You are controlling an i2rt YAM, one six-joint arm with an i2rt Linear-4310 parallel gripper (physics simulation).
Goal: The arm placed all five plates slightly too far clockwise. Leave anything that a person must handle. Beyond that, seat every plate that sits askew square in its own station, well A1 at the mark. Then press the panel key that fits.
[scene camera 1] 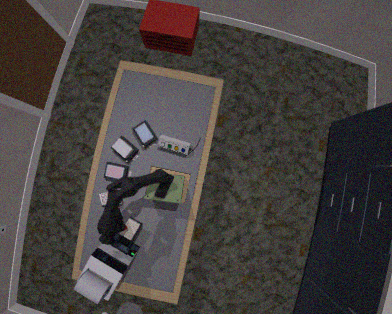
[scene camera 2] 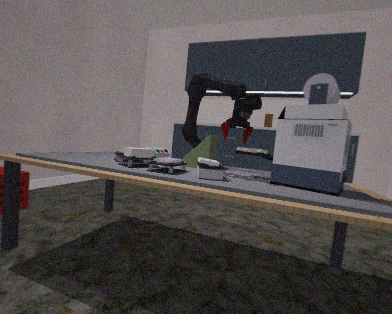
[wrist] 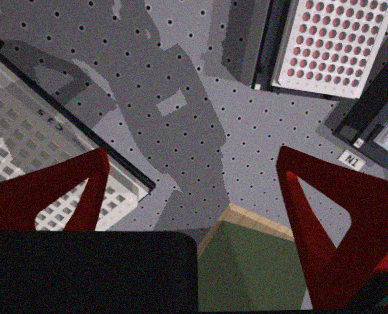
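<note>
My gripper is open and empty, high above the table beside the instrument's tray. A pale plate lies on that tray; in the wrist view a pale plate with square wells shows behind the left finger. A white plate with pink wells looks slightly turned in its dark station, its far part cut off. In scene camera 1, a bluish plate, a whitish plate and a pink plate sit in dark stations; a red-dotted plate is partly hidden by the arm. The key panel has coloured keys.
A white instrument stands at the table end, its tray towards the arm. The arm stands on a green wedge. A dark station and a label reading N1 are at right in the wrist view.
</note>
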